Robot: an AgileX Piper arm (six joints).
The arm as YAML. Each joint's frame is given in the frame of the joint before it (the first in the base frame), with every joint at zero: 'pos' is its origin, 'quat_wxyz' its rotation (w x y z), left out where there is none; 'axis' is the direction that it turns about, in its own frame. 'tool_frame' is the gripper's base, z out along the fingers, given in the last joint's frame.
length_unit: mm
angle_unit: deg
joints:
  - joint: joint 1
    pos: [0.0, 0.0, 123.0]
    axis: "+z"
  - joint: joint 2
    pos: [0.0, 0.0, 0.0]
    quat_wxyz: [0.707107, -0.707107, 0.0, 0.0]
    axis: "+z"
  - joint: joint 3
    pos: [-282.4, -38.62, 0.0]
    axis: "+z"
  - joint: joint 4
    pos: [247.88, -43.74, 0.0]
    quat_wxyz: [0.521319, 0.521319, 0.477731, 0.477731]
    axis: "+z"
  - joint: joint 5
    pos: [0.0, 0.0, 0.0]
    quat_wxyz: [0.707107, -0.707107, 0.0, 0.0]
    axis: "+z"
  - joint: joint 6
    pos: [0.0, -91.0, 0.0]
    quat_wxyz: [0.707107, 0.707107, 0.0, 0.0]
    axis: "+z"
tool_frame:
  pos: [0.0, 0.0, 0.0]
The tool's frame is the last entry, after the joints.
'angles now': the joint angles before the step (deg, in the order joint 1, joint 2, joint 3, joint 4, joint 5, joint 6). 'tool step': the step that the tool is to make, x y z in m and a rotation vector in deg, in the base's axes. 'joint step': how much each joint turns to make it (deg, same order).
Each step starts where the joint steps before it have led.
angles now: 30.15 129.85 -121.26 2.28 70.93 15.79
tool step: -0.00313 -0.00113 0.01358 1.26 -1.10 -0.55
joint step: 0.00 -1.60 0.00 0.38 -0.01 0.56
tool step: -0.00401 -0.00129 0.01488 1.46 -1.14 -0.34
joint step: 0.00 -1.77 0.00 0.58 0.03 0.35
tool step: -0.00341 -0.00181 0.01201 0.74 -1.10 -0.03
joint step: 0.00 -1.45 0.00 0.07 0.12 0.04
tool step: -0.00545 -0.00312 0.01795 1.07 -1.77 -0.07
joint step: 0.00 -2.19 0.00 0.01 0.11 0.09
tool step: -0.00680 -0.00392 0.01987 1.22 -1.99 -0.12
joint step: 0.00 -2.46 0.00 0.00 0.11 0.14
